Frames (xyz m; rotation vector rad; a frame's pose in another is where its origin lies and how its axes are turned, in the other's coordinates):
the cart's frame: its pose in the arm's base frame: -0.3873 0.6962 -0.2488 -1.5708 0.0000 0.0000
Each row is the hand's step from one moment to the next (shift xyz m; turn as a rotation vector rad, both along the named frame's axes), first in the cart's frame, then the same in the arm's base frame.
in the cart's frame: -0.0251 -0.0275 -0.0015 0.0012 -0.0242 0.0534
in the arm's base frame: -0.0251 -0.0015 0.0275 0.0012 0.0534 0.0242
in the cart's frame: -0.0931 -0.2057 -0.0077 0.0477 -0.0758 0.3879
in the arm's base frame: -0.0931 -0.0077 0.2057 0.0477 0.3879 0.0758
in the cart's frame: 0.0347 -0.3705 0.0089 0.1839 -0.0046 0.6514
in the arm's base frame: 0.0347 0.0089 0.3705 0.1839 0.6514 0.0046
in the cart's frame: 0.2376 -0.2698 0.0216 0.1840 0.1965 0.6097
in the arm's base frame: 0.2376 0.0216 0.2698 0.1840 0.6097 -0.1965
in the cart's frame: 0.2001 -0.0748 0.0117 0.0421 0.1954 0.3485
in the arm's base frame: 0.2001 0.0117 0.0748 0.0421 0.3485 -0.1954
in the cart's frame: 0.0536 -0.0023 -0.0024 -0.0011 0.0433 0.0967
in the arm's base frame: 0.0536 -0.0024 0.0023 -0.0011 0.0967 -0.0433
